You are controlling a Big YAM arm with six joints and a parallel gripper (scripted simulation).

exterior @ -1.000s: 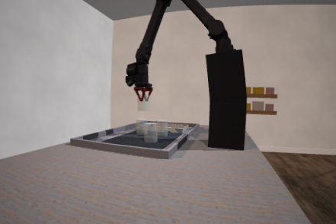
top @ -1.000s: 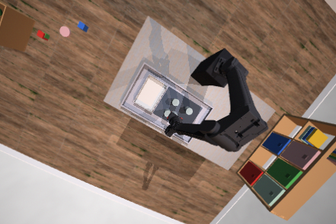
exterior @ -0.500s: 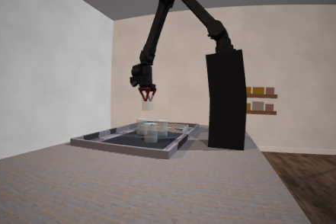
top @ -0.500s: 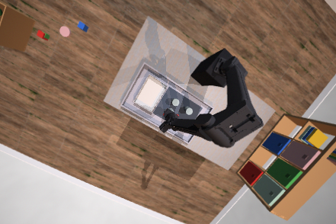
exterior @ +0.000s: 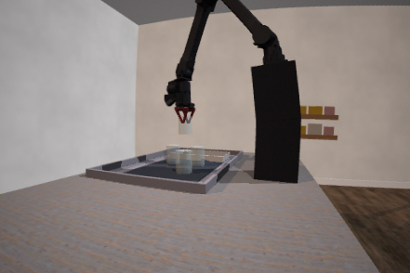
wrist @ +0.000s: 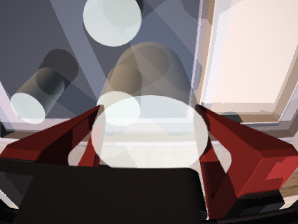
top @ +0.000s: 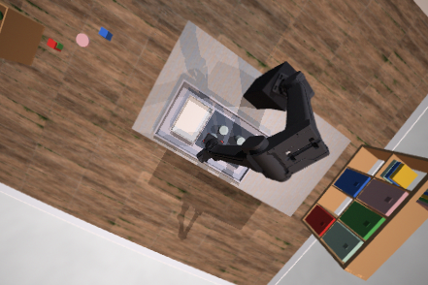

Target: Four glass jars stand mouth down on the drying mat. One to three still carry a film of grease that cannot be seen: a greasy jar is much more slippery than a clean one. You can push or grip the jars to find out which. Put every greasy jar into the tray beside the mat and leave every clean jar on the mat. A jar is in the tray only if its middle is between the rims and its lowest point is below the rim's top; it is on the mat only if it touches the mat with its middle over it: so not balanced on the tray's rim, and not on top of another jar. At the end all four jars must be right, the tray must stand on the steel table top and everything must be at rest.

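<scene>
Right now my hand is 20 cm above the pale tray, 19 cm to the left of it and 5 cm past it. From my hand the other things lie so: dark drying mat (20 cm below, 13 cm to the left).
</scene>
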